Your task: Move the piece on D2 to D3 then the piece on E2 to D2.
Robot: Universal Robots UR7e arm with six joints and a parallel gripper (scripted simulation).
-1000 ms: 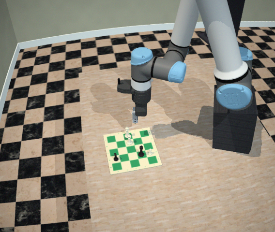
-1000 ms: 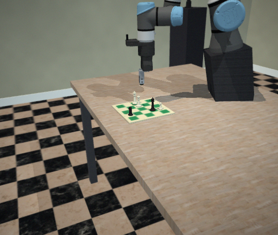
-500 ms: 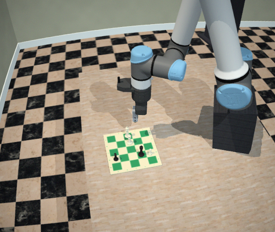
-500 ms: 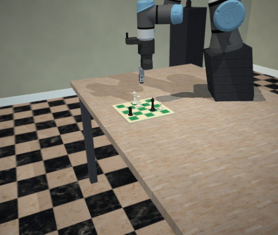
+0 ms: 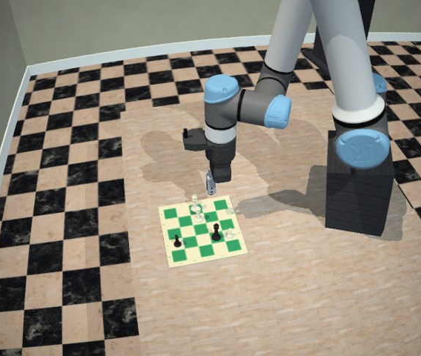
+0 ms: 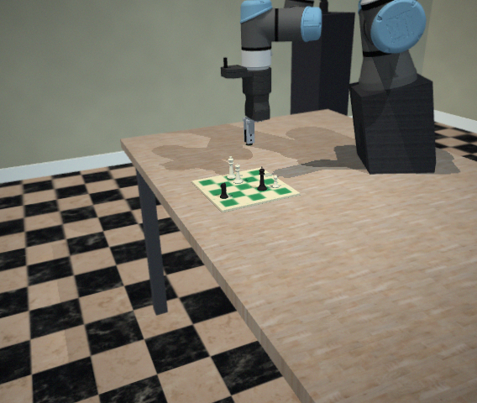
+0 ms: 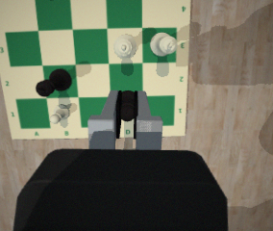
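The black pawn is 10 mm below my hand. Round my hand: tall white piece (30 mm ahead, 40 mm to the right, 90 mm below); then green-and-cream board (50 mm ahead, 30 mm to the left, 130 mm below); then small white piece (20 mm behind, 90 mm to the left, 110 mm below).
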